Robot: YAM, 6 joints.
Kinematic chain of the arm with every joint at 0, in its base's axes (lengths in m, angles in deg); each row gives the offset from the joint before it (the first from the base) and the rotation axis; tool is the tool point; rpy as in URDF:
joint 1: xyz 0 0 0.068 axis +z
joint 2: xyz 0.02 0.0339 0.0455 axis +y
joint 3: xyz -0.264 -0.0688 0 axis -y
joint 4: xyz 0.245 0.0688 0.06 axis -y
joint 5: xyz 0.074 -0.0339 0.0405 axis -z
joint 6: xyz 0.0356 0 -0.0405 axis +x
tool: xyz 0 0 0 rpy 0 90 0
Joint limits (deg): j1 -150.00..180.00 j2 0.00..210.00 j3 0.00..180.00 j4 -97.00..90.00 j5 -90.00..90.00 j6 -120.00..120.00
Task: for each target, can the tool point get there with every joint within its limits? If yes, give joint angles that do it. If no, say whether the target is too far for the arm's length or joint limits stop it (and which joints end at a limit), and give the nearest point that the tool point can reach.
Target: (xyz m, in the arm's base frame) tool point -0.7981 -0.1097 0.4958
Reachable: no: too far | nearest point -0.5795 -0.0131 0.3884 | short by 0.262 m
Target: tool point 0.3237 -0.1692 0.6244
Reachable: yes | joints -27.26 112.80 145.09 19.40 3.48 -72.31
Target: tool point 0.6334 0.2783 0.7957
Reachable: no: too far | nearest point 0.4204 0.1847 0.5594 | short by 0.332 m
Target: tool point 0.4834 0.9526 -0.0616
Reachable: no: too far | nearest point 0.2884 0.5683 0.0104 | short by 0.437 m
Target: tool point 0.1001 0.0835 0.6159
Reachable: yes | joints 31.17 71.19 93.70 72.66 -33.42 -8.48
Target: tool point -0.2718 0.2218 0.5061
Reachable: yes | joints -44.15 20.38 130.44 -31.44 57.91 2.26
